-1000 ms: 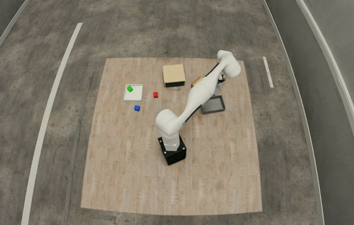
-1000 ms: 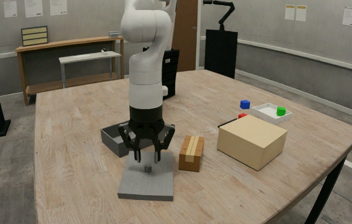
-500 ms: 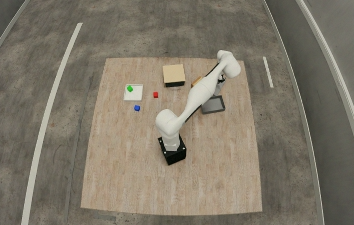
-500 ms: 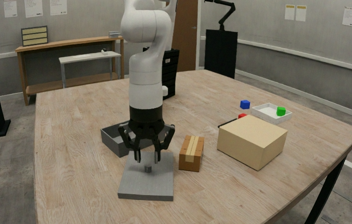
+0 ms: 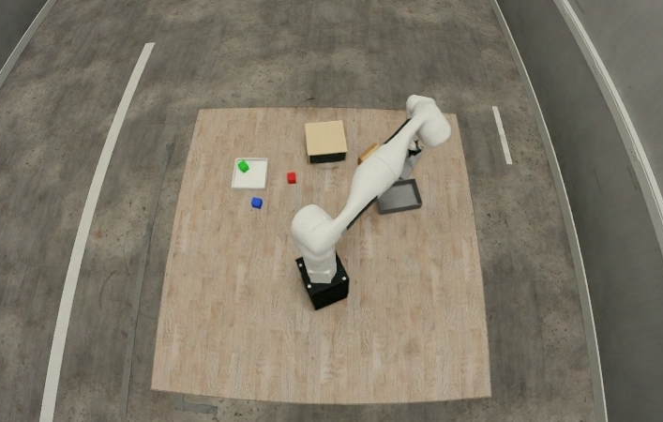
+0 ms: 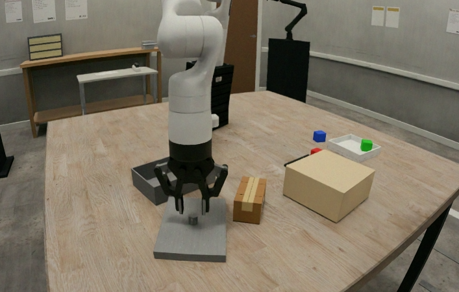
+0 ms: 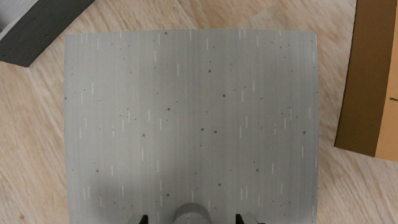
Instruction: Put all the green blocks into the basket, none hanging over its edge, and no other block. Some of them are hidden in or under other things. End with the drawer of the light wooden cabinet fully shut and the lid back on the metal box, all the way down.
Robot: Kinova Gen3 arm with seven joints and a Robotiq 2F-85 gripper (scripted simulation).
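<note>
Now: hand 50 mm above the lid. Round my hand: small cardboard box: 10 mm behind, 140 mm to the left, 30 mm below; grey metal box: 200 mm behind, 30 mm to the left, 40 mm below; drawer: 20 mm ahead, 340 mm to the left, 30 mm below.
</note>
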